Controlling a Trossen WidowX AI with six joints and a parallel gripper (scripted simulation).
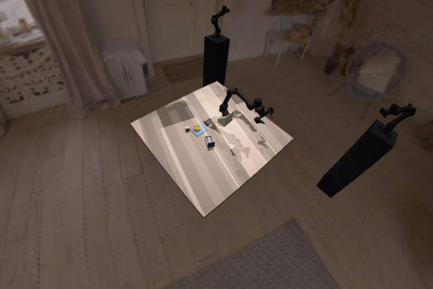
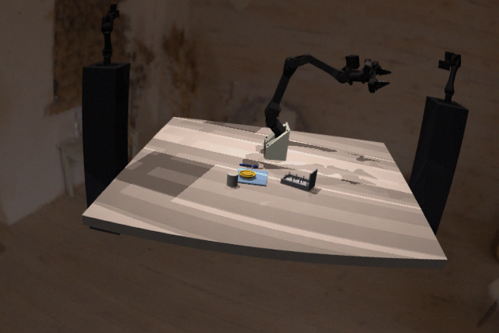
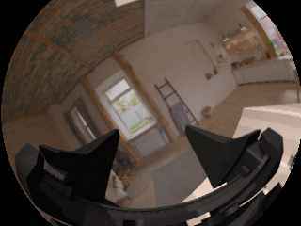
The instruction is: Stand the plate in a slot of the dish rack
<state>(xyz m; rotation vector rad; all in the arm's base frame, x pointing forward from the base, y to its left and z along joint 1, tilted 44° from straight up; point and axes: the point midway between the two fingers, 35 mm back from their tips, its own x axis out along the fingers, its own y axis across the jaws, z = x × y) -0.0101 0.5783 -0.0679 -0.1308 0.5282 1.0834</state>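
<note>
My gripper tip is 27 cm short of the yellow plate, 62 cm to the left of it and 46 cm above it. From my gripper tip the other things lie so: light blue mat: 26 cm ahead, 60 cm to the right, 47 cm below; dish rack: 28 cm ahead, 40 cm to the right, 45 cm below; cup: 36 cm ahead, 67 cm to the right, 45 cm below.
</note>
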